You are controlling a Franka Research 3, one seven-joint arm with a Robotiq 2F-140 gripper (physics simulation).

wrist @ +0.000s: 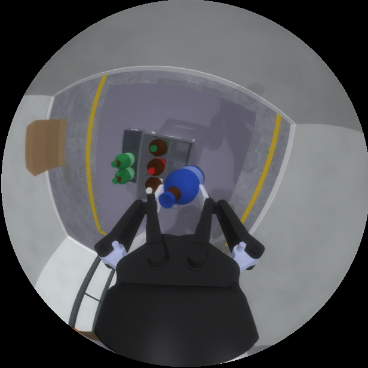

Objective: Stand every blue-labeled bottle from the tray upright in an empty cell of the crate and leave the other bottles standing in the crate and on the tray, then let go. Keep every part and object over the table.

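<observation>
My gripper [180, 190] is shut on a blue-labeled bottle [183, 186], cap towards the camera. The bottle hangs over the right part of the crate [172, 136] and hides cells there. Three brown bottles stand in the crate's left column: one with a green cap [158, 147], one with a red cap [156, 167] and one with a white cap [153, 184], partly hidden by the left finger. Cells at the crate's upper right show no bottle. Two green bottles [124, 160] [125, 175] stand on the dark tray [132, 141] left of the crate; its upper part is bare.
The tray and the crate stand side by side on a purple-grey mat [170, 102]. Yellow lines [89, 145] [265, 171] run along the table's left and right sides. A cardboard box [46, 146] is beyond the left edge. A black-framed structure [81, 297] is at the lower left.
</observation>
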